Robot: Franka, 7 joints.
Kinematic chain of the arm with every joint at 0, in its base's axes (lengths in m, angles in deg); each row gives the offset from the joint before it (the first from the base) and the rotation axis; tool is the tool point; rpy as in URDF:
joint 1: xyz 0 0 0.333 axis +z
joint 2: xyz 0 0 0 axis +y
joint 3: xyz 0 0 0.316 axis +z
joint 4: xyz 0.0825 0 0 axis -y
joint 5: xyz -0.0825 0 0.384 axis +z
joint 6: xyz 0 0 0 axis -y
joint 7: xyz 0.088 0 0 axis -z
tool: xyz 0 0 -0.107 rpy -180 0 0
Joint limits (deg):
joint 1: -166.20..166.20
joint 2: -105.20..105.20
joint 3: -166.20..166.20
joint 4: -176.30..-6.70
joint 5: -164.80..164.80
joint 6: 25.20..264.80
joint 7: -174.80..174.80
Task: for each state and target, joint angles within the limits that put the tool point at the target. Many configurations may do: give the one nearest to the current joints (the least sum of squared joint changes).
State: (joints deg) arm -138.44 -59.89 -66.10 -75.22 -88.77 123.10 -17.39
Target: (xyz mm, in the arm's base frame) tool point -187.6 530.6 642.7
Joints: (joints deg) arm -148.82 -63.79 -62.30 -107.09 -84.11 117.13 -17.39
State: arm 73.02 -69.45 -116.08 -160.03 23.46 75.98 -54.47
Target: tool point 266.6 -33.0 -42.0
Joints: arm 85.90 -89.13 -148.43 -128.69 20.37 98.68 -54.47
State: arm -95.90 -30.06 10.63 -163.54 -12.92 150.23 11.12
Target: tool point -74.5 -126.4 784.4
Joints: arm -104.75 -78.03 -5.65 -145.25 -11.72 154.41 11.12
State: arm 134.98 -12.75 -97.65 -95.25 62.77 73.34 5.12
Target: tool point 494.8 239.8 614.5
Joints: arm 128.47 -17.22 -105.27 -94.63 62.33 75.72 5.12
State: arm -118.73 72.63 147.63 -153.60 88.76 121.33 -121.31
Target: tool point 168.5 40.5 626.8
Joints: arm -126.81 93.53 147.67 -163.83 86.37 115.34 -121.31
